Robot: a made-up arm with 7 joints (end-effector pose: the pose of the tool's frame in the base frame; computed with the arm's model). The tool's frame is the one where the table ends. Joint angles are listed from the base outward.
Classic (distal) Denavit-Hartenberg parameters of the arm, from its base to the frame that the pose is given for. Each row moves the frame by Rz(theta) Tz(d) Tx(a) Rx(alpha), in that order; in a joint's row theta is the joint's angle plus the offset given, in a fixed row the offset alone. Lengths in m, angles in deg.
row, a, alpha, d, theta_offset
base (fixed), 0, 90, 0.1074, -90
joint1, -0.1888, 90, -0.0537, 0
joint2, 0.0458, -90, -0.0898, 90
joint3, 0.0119, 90, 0.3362, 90
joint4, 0.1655, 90, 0.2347, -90
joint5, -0.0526, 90, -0.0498, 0
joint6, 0.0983, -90, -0.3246, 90
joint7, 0.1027, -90, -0.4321, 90
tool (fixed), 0, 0, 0.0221, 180
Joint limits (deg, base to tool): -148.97..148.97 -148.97..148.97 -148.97..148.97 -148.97..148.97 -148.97..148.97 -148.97..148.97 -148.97..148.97
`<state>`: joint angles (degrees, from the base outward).
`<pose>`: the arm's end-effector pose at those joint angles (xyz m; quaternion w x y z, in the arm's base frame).
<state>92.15 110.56 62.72 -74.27 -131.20 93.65 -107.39</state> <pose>0.8102 -0.0231 -0.5850 0.3052 0.5949 -0.6751 0.3118</pose>
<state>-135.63 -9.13 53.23 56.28 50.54 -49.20 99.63</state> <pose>-0.2028 -1.0587 0.1032 0.5727 -0.0097 0.7950 0.1997</pose>
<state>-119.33 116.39 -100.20 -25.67 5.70 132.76 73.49</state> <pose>0.5433 0.4860 0.0757 0.4879 0.7829 -0.3760 0.0877</pose>
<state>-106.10 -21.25 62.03 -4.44 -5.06 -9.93 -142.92</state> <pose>-0.1671 -0.3882 -0.1748 0.3047 0.6918 -0.5197 -0.3982</pose>
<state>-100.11 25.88 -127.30 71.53 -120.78 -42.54 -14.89</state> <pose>-0.2450 -0.1909 0.9468 0.9276 -0.3683 -0.0234 0.0576</pose>
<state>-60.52 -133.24 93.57 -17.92 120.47 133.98 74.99</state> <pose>0.0073 -0.0339 -0.2088 0.6178 0.4953 0.0957 0.6032</pose>
